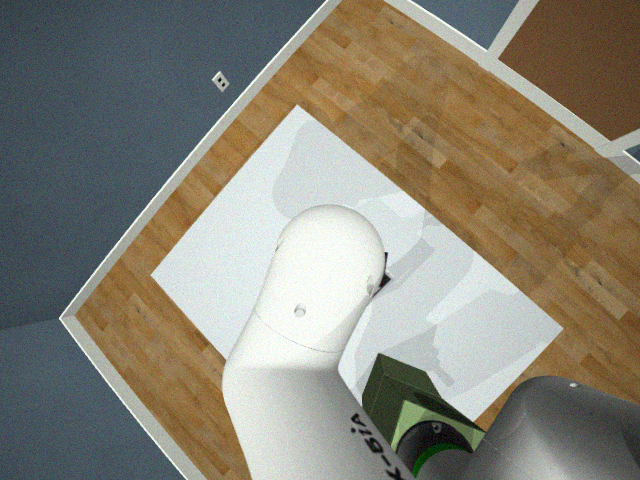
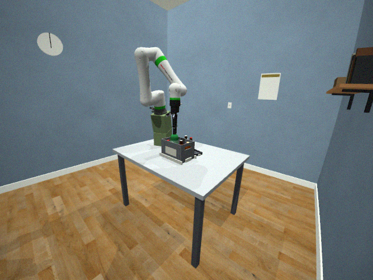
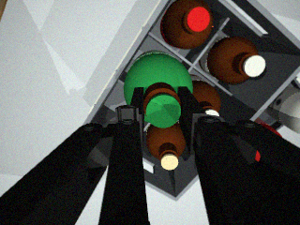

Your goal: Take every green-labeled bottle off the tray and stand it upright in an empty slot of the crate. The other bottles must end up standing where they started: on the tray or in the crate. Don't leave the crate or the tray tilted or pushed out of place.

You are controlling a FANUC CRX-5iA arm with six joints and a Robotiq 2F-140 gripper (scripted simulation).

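My hand is 8 cm above the green-labeled bottle. Round my hand: white bottle (26 cm to the left, 19 cm below, 11 cm behind); red-labeled bottle (25 cm to the left, 19 cm below, 2 cm behind); crate (19 cm below, 4 cm to the left).
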